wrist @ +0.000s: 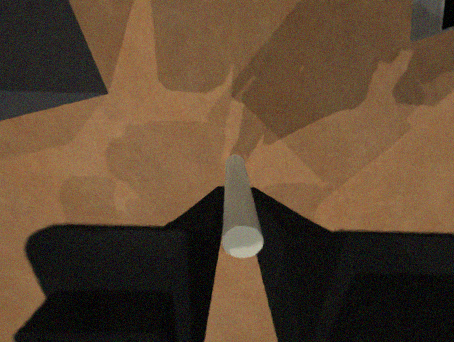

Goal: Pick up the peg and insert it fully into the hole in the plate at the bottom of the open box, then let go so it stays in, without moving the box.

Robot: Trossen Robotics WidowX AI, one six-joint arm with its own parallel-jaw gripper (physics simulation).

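Places are measured from the arm's base along level axes (x ahead, y left, z up), in centimetres.
Pixels of known places: gripper, fingertip midpoint: (235,194).
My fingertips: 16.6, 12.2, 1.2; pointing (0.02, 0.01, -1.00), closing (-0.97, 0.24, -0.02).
Behind a point stands the place of what it marks, as x, y, z.
A light grey round peg (240,205) {16.3, 10.8, 4.6} stands upright near the middle of the wrist view, its pale top end facing the camera and its lower end toward the table. My gripper (235,194) {16.6, 12.2, 1.2} is shut on the peg, with one black finger against each side of it. Part of a dark box (45,50) {23.5, 3.4, 1.1} shows at the upper left. Its inside, the plate and the hole do not show in this view.
The wooden table top (165,150) {21.1, 9.5, -2.2} carries several overlapping shadows. Part of a grey upright object (426,19) {5.0, 5.4, -1.3} with a black area beside it shows at the top right corner.
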